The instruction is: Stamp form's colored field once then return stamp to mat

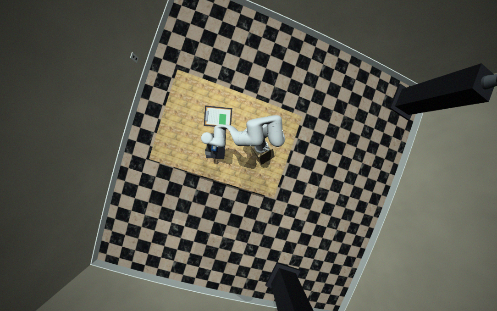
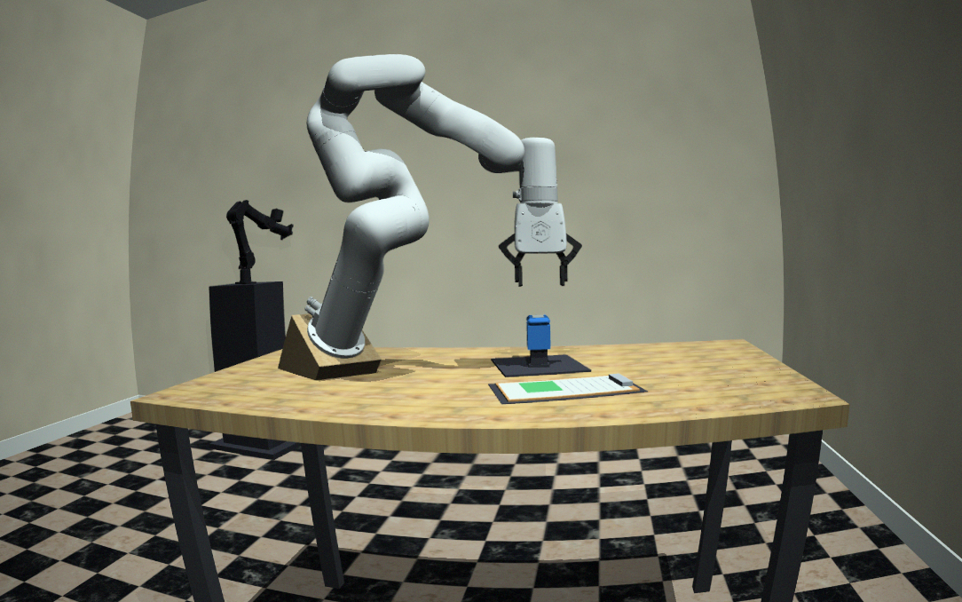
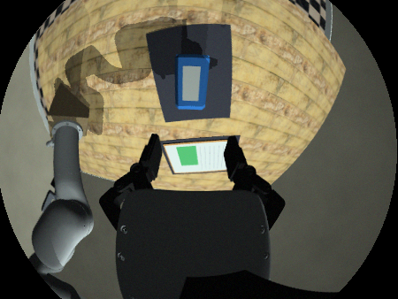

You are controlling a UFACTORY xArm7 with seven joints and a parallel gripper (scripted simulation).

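Now: hand 130 mm above the blue stamp, 50 mm to the right of it and 20 mm past it. The rest, counted from my hand: dark mat (180 mm below, 50 mm to the left, 20 mm behind).
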